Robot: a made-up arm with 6 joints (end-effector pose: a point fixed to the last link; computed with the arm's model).
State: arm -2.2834 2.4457 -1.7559 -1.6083 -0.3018 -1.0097
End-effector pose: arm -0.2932 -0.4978 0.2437 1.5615 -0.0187 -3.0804
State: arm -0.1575 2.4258 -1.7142 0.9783 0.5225 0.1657
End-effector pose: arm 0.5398 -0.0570 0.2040 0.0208 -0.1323 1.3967
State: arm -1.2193 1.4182 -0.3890 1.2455 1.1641 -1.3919
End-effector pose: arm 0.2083 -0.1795 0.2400 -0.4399 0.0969 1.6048
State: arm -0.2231 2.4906 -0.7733 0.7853 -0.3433 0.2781
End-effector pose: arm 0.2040 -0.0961 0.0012 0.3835 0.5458 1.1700
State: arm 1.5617 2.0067 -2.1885 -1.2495 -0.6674 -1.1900
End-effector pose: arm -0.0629 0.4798 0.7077 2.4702 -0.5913 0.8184
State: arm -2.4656 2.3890 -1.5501 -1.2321 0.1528 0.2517
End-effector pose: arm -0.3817 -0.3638 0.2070 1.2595 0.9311 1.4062
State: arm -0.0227 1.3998 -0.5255 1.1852 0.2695 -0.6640
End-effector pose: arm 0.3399 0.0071 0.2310 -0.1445 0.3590 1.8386
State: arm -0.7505 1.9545 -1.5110 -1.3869 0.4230 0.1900
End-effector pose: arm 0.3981 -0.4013 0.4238 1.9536 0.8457 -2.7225
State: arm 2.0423 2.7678 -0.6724 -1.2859 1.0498 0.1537
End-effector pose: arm 0.0648 0.0501 0.0406 1.0367 -0.8280 -0.4287
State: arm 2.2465 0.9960 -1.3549 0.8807 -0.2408 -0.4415
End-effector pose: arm -0.1498 0.2125 0.7593 -1.6525 0.1484 3.0794
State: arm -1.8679 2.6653 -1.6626 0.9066 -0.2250 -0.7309
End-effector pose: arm -0.1258 -0.5076 0.0961 -0.0993 0.9180 -0.0059
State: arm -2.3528 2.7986 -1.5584 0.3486 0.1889 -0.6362
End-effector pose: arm -0.2375 -0.3226 -0.0034 0.4681 0.5356 0.4346
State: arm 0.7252 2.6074 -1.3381 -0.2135 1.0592 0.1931
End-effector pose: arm 0.2538 0.1447 0.0600 1.1453 -0.1153 -2.9728
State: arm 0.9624 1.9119 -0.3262 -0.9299 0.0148 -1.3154
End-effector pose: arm 0.0953 0.1031 0.0726 0.6845 0.3107 -0.5054
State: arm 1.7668 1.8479 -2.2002 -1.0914 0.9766 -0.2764
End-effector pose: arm 0.0032 0.4006 0.7221 2.4555 0.9238 -0.2304
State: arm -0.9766 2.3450 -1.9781 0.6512 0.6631 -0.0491
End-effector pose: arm 0.3773 -0.4650 0.3404 -0.2352 0.2920 0.9542
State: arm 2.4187 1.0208 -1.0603 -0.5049 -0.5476 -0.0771
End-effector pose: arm -0.2537 0.1667 0.6835 -2.6292 0.6429 2.6054
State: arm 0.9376 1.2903 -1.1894 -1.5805 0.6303 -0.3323
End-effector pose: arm 0.2886 0.2679 0.5880 2.2647 0.2319 -0.9270
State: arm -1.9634 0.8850 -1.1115 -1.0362 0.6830 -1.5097
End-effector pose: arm -0.1191 -0.2807 0.6373 2.0223 -0.2692 2.5350
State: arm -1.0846 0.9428 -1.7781 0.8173 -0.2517 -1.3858
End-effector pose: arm 0.0922 -0.1448 0.9140 -2.3549 0.1494 -1.1372
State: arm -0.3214 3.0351 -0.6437 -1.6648 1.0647 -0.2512
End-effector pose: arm -0.0086 -0.0834 0.0270 0.0460 -0.6807 -1.5866
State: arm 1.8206 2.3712 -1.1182 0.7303 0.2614 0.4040
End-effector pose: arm -0.0727 0.2842 0.0611 0.4351 0.1261 -3.0534
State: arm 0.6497 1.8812 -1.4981 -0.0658 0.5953 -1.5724
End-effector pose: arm 0.3953 0.2729 0.3797 1.3346 0.5599 -1.1490
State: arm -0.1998 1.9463 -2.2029 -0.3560 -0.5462 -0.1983
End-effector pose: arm 0.4953 -0.0922 0.7847 -2.6105 0.3946 -0.0497
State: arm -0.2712 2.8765 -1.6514 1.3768 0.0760 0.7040
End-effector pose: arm 0.4139 -0.1087 -0.0235 0.4953 -0.0781 0.1986
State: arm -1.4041 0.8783 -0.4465 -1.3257 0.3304 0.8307
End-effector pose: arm 0.0629 -0.3574 0.4074 0.9920 1.4888 1.7725
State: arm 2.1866 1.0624 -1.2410 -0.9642 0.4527 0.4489
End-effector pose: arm -0.1420 0.2628 0.6746 -2.1460 1.2242 2.1744
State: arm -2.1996 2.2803 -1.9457 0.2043 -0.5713 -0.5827
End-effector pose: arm -0.3266 -0.5124 0.4852 -2.1884 0.8954 -1.9829
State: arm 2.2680 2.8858 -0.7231 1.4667 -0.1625 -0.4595
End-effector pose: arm 0.0345 -0.0323 -0.0240 1.1590 0.4418 -2.2233
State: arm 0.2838 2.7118 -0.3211 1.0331 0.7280 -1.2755
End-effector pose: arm -0.0937 0.0256 0.1147 0.5723 -0.9086 2.8229
